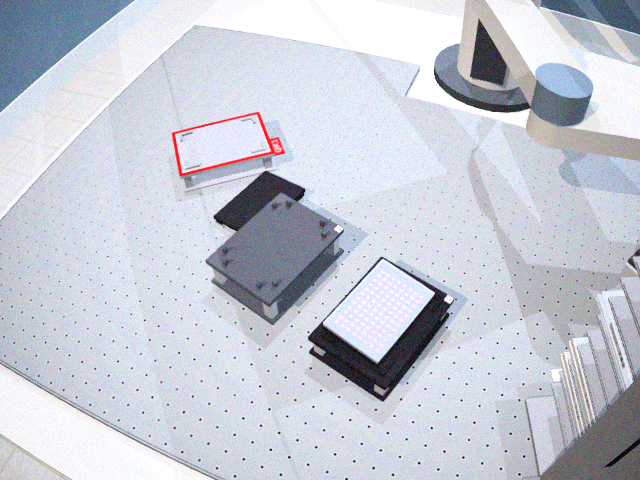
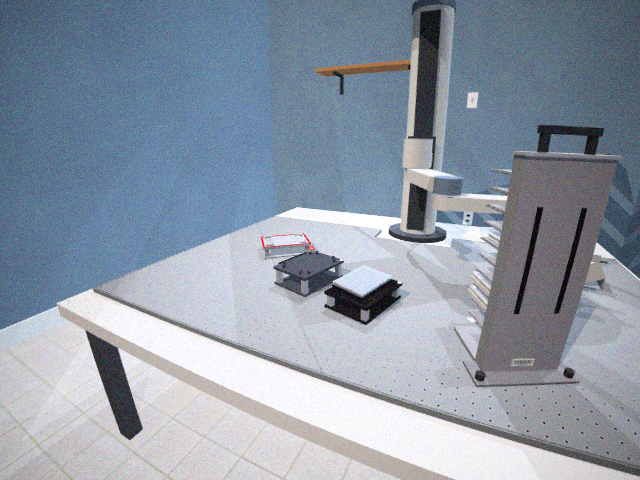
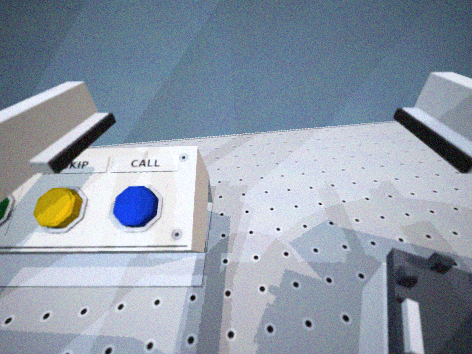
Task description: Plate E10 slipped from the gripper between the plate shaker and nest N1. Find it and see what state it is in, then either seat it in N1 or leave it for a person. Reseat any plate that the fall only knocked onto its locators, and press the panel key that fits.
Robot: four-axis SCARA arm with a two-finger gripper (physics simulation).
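Places are measured from the arm's base along level axes (x left, y back, z up), in metres.
Where they show: gripper, fingertip midpoint: (image 3: 249,98); arm's base at its link origin: (image 1: 489,78) (image 2: 416,234).
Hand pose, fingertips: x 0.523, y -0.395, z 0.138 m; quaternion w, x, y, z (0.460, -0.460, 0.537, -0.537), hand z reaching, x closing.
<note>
Things, the pixels of their top centre, and the offset from my fingertips. "spot": a spot on its surface instead. Level surfaces: height alone.
- black plate-like slab at its top centre: (image 1: 259,201) dy -0.150, dx -0.798, dz -0.106 m
- grey nest at its top centre: (image 1: 274,239) (image 2: 309,259) dy -0.243, dx -0.722, dz -0.062 m
- pale well plate at its top centre: (image 1: 380,306) (image 2: 363,277) dy -0.294, dx -0.548, dz -0.060 m
- black nest at its top centre: (image 1: 383,315) (image 2: 364,284) dy -0.296, dx -0.542, dz -0.077 m
- key panel at its top centre: (image 3: 30,163) dy +0.144, dx +0.027, dz -0.042 m
- blue CALL key at its top centre: (image 3: 131,194) dy +0.072, dx -0.003, dz -0.051 m
- yellow SKIP key at its top centre: (image 3: 51,195) dy +0.121, dx +0.002, dz -0.051 m
- green key at a spot on its surface: (image 3: 4,210) spot: dy +0.159, dx +0.006, dz -0.062 m
- shaker at a spot on its surface: (image 3: 440,300) spot: dy -0.075, dx -0.074, dz -0.070 m
- perforated deck at its surface level: dz -0.125 m
A black plate-like slab (image 1: 253,200) lies low beside the grey nest (image 1: 273,248) (image 2: 308,264), which hides part of it; its label and face cannot be read. The grey nest's top carries dark locators and no plate. A pale well plate (image 1: 379,310) (image 2: 364,281) lies on a black nest (image 1: 413,335) (image 2: 382,302); whether it sits fully down is unclear. My gripper (image 3: 249,98) is open and empty. Before it is the key panel (image 3: 175,195), with a blue CALL key (image 3: 135,206), a yellow SKIP key (image 3: 58,207) and part of a green key (image 3: 4,210). The shaker (image 3: 440,300) shows partly at lower right.
A red-edged stand (image 1: 222,144) (image 2: 285,241) stands behind the grey nest. A tall grey rack (image 2: 553,258) holding several plates stands at the right. The arm's column (image 2: 430,103) rises at the back of the perforated deck (image 1: 155,310).
</note>
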